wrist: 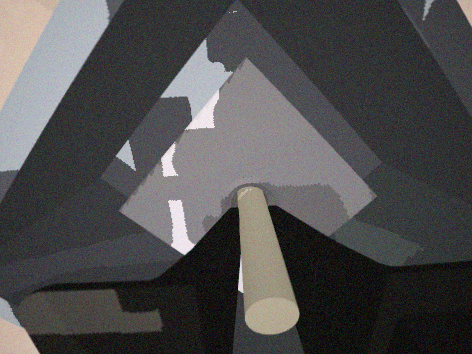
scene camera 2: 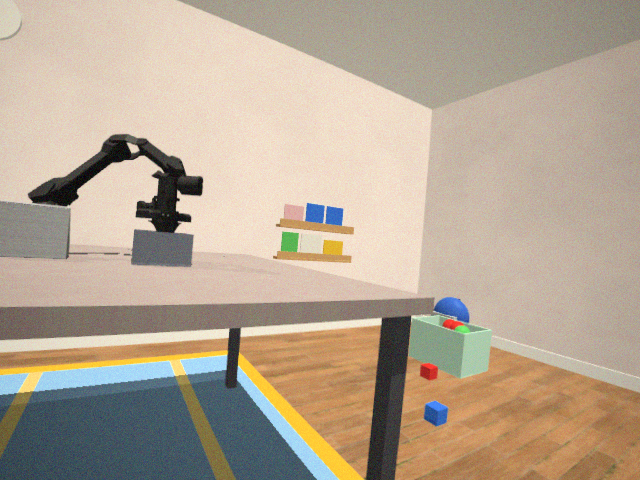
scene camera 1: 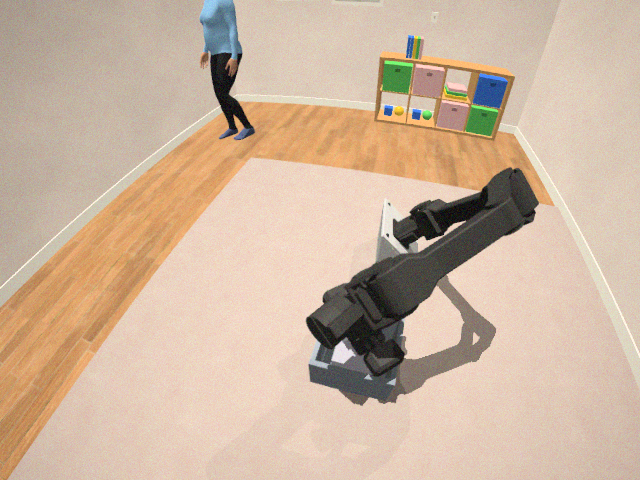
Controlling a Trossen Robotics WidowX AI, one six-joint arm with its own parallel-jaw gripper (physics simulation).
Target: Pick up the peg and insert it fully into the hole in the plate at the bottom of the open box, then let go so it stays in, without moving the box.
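Pixels of known places: gripper, between the fingertips: (wrist: 253, 215) (scene camera 1: 357, 347); arm's base, origin of its link: (scene camera 2: 42, 221) (scene camera 1: 400, 234).
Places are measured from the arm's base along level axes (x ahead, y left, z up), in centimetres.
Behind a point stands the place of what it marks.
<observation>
The pale tan peg (wrist: 265, 260) @(x 30.4, y -7.7, z 0.4 cm) stands between the fingers of my gripper (wrist: 253, 215) @(x 31.1, y -8.4, z -3.8 cm) (scene camera 2: 165, 227), which is shut on it. The grey open box (scene camera 1: 351, 380) @(x 38.7, y -8.7, z -2.7 cm) (scene camera 2: 162, 249) @(x 29.3, y -15.9, z -5.1 cm) (wrist: 47, 85) @(x 23.4, y -6.8, z -0.1 cm) stands on the table, and the gripper reaches down into its top. The light plate (scene camera 1: 340, 353) @(x 32.8, y -11.5, z -4.1 cm) (wrist: 265, 135) @(x 29.3, y -5.0, z -4.1 cm) lies at the box's bottom. In the wrist view the peg's far end meets the hole, whose dark rim shows as an arc around it. How deep the peg sits cannot be told. The arm hides the peg in scene camera 1, and the box wall hides the fingertips in scene camera 2.
The box walls stand close around the gripper. A grey block (scene camera 2: 35, 230) @(x -0.9, y -5.2, z -2.5 cm) is beside the arm's base, left of the box in scene camera 2. The table's front edge (scene camera 2: 206, 316) @(x 25.6, y -67.7, z -11.8 cm) shows there. A person (scene camera 1: 222, 51) stands beyond the table, left of a shelf unit (scene camera 1: 444, 60).
</observation>
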